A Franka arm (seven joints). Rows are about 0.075 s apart.
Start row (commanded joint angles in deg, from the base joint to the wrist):
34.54 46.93 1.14 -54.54 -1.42 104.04 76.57
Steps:
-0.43 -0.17 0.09 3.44 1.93 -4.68 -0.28
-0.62 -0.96 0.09 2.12 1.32 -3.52 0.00
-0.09 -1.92 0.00 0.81 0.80 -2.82 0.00
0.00 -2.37 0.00 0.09 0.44 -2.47 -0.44
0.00 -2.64 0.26 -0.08 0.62 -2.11 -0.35
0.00 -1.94 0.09 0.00 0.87 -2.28 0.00
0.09 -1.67 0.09 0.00 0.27 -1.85 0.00
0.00 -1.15 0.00 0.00 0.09 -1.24 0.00
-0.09 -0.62 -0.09 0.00 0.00 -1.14 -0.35
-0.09 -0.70 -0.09 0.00 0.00 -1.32 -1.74
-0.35 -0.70 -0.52 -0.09 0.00 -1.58 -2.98
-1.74 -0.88 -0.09 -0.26 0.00 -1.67 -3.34
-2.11 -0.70 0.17 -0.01 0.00 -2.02 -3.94
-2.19 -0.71 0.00 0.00 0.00 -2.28 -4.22
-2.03 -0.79 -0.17 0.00 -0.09 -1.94 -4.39
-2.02 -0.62 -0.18 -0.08 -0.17 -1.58 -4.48
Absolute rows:
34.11 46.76 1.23 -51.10 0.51 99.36 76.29
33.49 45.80 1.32 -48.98 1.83 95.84 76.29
33.40 43.88 1.32 -48.17 2.63 93.02 76.29
33.40 41.51 1.32 -48.08 3.07 90.55 75.85
33.40 38.87 1.58 -48.16 3.69 88.44 75.50
33.40 36.93 1.67 -48.16 4.56 86.16 75.50
33.49 35.26 1.76 -48.16 4.83 84.31 75.50
33.49 34.11 1.76 -48.16 4.92 83.07 75.50
33.40 33.49 1.67 -48.16 4.92 81.93 75.15
33.31 32.79 1.58 -48.16 4.92 80.61 73.41
32.96 32.09 1.06 -48.25 4.92 79.03 70.43
31.22 31.21 0.97 -48.51 4.92 77.36 67.09
29.11 30.51 1.14 -48.52 4.92 75.34 63.15
26.92 29.80 1.14 -48.52 4.92 73.06 58.93
24.89 29.01 0.97 -48.52 4.83 71.12 54.54
22.87 28.39 0.79 -48.60 4.66 69.54 50.06

